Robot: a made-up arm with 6 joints.
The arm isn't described. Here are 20 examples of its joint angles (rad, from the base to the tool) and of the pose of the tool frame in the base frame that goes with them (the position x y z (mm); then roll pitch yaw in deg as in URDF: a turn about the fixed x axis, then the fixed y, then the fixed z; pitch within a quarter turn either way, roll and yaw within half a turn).
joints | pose
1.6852 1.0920 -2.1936 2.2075 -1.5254 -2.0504 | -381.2 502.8 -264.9 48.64 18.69 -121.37
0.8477 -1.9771 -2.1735 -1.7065 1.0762 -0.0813 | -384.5 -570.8 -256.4 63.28 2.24 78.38
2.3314 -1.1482 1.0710 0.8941 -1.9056 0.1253 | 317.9 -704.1 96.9 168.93 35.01 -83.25
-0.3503 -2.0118 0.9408 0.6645 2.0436 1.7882 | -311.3 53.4 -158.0 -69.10 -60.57 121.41
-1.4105 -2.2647 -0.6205 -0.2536 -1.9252 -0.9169 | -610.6 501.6 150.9 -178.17 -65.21 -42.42
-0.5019 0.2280 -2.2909 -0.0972 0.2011 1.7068 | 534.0 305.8 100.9 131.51 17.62 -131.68
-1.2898 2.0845 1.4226 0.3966 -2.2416 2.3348 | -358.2 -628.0 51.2 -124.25 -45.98 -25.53
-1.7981 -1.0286 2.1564 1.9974 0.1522 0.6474 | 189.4 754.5 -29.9 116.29 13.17 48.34
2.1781 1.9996 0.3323 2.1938 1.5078 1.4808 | 103.3 855.1 -214.9 18.17 -70.07 28.98
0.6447 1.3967 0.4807 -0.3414 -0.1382 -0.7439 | 320.3 502.0 -318.5 16.83 19.98 -18.86
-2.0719 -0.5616 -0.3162 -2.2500 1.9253 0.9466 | 889.0 364.8 -12.0 -98.05 -42.63 152.62
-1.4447 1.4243 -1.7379 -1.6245 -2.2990 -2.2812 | 502.4 -455.2 -43.7 138.70 33.81 -39.10
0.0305 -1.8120 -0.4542 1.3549 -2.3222 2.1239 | -507.7 -383.8 202.4 -125.65 58.99 -25.46
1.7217 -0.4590 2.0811 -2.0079 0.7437 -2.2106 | -393.5 -547.8 266.6 -170.71 24.96 -73.78
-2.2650 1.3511 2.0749 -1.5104 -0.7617 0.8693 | -70.5 -773.6 -48.3 -69.08 -44.72 45.29
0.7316 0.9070 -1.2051 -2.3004 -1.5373 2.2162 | 4.9 583.4 195.6 -133.27 -4.03 17.82
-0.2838 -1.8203 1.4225 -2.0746 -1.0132 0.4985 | -606.2 -196.6 -208.9 -4.51 -35.35 -39.47
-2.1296 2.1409 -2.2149 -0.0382 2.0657 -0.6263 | -196.0 -362.6 -55.3 -9.46 -71.56 13.04
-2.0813 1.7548 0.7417 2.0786 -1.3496 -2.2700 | -282.8 -603.6 160.8 -117.44 -25.99 94.44
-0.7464 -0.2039 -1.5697 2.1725 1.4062 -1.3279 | 509.1 797.5 212.8 147.56 15.56 -24.63
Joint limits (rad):
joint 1: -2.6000..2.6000
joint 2: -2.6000..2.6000
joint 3: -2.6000..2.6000
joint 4: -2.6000..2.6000
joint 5: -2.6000..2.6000
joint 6: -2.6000..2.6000
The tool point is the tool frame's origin. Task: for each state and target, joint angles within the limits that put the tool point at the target. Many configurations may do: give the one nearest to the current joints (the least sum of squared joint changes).
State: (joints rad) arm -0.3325 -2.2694 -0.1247 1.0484 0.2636 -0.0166
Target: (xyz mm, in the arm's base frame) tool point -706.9 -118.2 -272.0
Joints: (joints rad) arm -0.3409 -2.2942 -0.0824 1.5489 0.3003 -0.2545
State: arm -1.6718 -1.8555 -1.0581 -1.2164 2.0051 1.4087
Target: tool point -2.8 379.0 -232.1
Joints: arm -1.9779 -1.5262 -1.2098 -0.4564 1.7679 1.4543
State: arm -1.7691 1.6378 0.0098 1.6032 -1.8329 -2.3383
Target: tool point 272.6 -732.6 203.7
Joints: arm -1.5422 1.4359 -0.0099 1.4660 -1.9721 -2.2921
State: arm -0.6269 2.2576 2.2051 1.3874 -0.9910 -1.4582
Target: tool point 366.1 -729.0 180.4
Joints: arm -0.6083 2.3006 2.6000 1.4073 -0.2339 -1.6649
